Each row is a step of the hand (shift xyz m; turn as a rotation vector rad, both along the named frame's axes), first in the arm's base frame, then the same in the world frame.
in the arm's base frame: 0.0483 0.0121 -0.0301 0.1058 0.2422 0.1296
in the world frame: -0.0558 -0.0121 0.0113 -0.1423 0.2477 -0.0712
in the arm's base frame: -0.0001 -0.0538 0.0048 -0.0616 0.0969 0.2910
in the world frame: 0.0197 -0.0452 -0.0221 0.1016 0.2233 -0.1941
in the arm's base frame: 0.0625 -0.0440 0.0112 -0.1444 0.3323 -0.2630
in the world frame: -0.0383 -0.0464 -0.0484 -0.0541 0.2075 0.3930
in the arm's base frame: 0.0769 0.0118 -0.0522 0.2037 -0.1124 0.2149
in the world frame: -0.0874 -0.0276 0.0192 -0.0870 -0.0469 -0.3009
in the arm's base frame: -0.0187 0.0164 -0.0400 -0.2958 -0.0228 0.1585
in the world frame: 0.0004 0.0009 0.0471 0.3172 0.1079 -0.0299
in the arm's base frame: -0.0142 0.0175 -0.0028 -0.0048 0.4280 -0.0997
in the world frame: 0.0061 0.0170 0.0137 -0.1680 0.3341 0.2308
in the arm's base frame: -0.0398 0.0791 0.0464 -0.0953 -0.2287 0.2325
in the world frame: 0.0216 0.0976 0.0019 0.2266 -0.0814 -0.2397
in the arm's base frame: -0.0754 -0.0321 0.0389 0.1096 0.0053 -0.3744
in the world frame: 0.0894 0.0037 -0.0151 -0.2022 -0.1792 0.2815
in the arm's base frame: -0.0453 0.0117 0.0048 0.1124 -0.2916 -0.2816
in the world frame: 0.0381 0.0215 0.0172 -0.0787 -0.4006 0.1013
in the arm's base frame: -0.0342 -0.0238 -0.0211 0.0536 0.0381 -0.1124
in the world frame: 0.0331 -0.0232 0.0234 -0.0917 -0.0259 0.0888
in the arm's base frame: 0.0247 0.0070 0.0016 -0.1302 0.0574 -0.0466
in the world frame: -0.0242 0.0019 -0.0086 0.0851 0.0565 0.1095
